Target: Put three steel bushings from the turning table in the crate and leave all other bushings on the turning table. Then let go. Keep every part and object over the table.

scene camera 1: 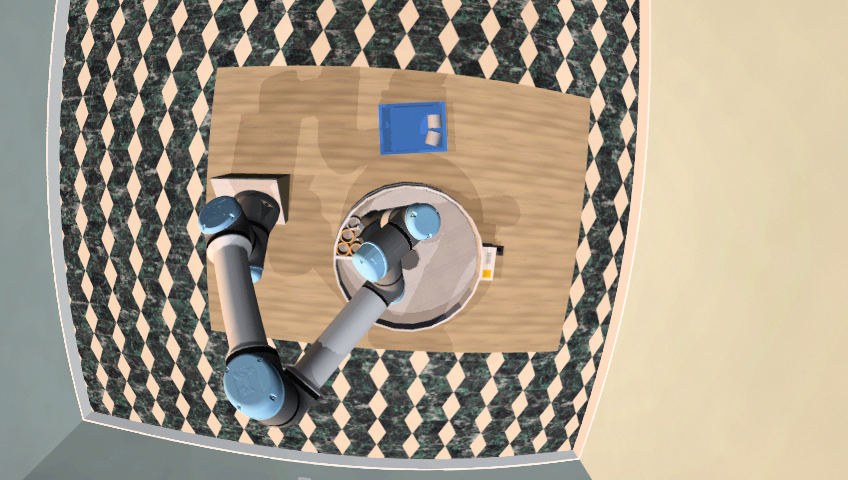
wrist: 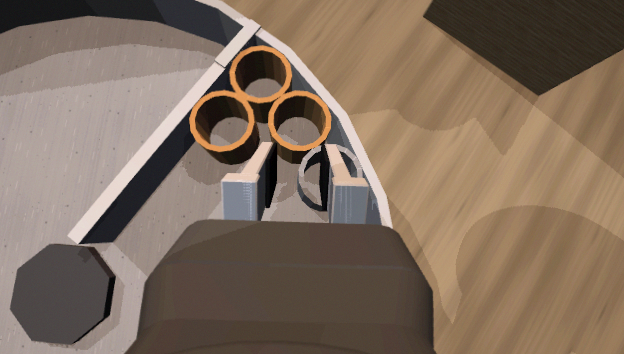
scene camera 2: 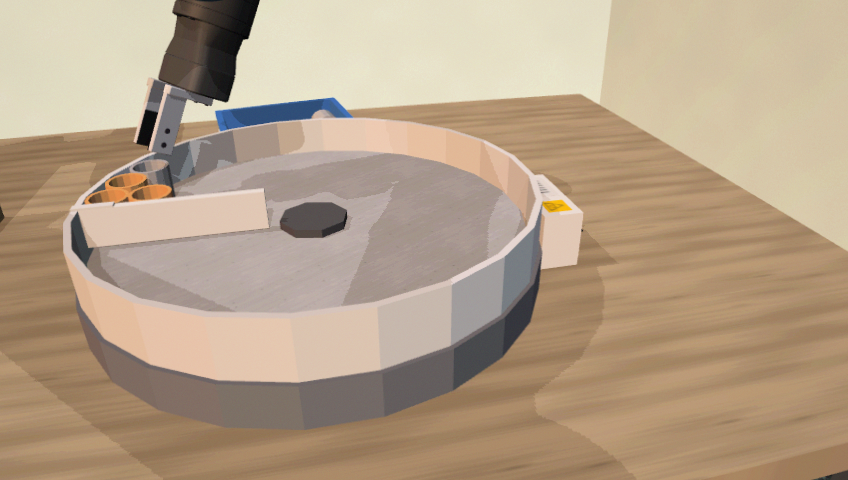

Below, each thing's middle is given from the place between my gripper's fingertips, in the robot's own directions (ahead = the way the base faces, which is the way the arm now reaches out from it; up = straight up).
Right now my hand is 130 mm short of the blue crate (scene camera 1: 403, 127), 290 mm to the right of it and 90 mm above it.
